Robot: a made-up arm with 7 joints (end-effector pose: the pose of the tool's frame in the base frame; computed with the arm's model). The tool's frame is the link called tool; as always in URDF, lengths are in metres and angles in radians.
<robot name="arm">
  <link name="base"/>
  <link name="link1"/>
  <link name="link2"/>
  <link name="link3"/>
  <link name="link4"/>
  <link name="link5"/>
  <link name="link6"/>
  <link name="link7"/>
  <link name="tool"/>
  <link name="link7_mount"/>
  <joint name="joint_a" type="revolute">
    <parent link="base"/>
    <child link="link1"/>
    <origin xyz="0 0 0.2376" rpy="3.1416 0 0"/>
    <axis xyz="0 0 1"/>
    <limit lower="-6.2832" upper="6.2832"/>
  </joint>
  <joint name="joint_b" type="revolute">
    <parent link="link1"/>
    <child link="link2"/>
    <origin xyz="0 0.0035 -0.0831" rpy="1.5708 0 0"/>
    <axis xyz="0 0 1"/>
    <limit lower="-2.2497" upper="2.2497"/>
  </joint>
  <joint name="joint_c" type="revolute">
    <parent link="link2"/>
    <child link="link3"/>
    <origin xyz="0 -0.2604 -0.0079" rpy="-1.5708 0 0"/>
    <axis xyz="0 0 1"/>
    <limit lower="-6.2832" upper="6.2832"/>
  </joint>
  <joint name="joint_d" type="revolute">
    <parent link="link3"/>
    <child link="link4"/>
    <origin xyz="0 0.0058 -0.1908" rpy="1.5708 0 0"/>
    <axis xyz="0 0 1"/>
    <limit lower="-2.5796" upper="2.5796"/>
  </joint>
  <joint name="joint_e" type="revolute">
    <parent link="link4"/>
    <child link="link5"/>
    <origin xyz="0 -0.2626 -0.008" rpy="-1.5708 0 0"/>
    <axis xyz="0 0 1"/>
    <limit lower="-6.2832" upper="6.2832"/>
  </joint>
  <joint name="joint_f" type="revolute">
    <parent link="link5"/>
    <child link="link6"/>
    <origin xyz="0 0.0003 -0.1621" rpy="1.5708 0 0"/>
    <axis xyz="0 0 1"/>
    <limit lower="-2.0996" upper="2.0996"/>
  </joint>
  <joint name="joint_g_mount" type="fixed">
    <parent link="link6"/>
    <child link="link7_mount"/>
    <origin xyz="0 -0.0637 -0.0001" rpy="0 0 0"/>
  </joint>
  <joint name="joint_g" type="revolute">
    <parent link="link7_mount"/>
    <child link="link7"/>
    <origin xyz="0 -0.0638 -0.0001" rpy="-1.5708 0 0"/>
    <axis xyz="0 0 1"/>
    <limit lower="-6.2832" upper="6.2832"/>
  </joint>
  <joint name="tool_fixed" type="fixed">
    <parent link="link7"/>
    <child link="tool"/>
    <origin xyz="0 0 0" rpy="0 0 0"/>
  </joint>
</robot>
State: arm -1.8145 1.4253 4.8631 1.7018 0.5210 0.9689 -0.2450
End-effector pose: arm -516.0 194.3 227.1 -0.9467 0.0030 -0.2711
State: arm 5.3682 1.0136 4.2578 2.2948 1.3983 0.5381 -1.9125
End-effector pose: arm -284.9 246.6 454.8 -1.0269 0.2401 -1.5570
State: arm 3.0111 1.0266 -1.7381 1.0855 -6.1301 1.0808 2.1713
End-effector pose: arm -405.1 -524.9 662.4 1.2688 0.3239 -2.5927
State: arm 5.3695 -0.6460 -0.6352 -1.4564 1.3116 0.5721 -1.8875
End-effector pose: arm -70.1 -727.2 516.8 1.5441 -0.4999 -2.6481
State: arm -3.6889 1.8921 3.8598 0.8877 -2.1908 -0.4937 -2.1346
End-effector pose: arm -526.9 -701.3 354.3 -2.3304 1.1786 -0.6563
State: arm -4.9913 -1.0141 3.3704 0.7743 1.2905 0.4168 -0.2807
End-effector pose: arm -113.4 899.2 449.6 1.3451 0.2666 -0.3701
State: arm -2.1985 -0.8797 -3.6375 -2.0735 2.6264 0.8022 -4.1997
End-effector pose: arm -255.3 -49.6 663.2 1.0337 -0.3293 1.3688
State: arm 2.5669 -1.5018 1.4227 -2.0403 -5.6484 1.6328 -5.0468
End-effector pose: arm 516.2 -128.8 195.1 -0.6587 0.7510 2.5981
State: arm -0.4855 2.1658 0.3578 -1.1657 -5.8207 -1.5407 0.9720
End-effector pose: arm 488.6 463.8 360.1 -3.0796 -0.9009 -0.3716
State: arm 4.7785 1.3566 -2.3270 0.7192 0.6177 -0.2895 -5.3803
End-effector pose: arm -175.4 825.3 739.6 -2.4181 0.6216 2.7718
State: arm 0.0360 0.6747 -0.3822 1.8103 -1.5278 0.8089 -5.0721
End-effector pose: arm 549.0 227.0 304.9 -1.1678 0.3571 3.0928
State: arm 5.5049 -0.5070 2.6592 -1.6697 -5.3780 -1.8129 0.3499
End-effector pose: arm 54.6 184.8 798.5 -1.0950 0.0691 1.2271
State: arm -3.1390 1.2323 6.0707 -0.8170 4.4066 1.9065 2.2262
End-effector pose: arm -542.5 -22.1 848.8 1.5637 -0.3391 -2.6679
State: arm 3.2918 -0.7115 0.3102 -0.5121 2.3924 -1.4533 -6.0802
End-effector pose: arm 632.7 -196.0 917.6 -2.5890 -0.1582 -0.4277
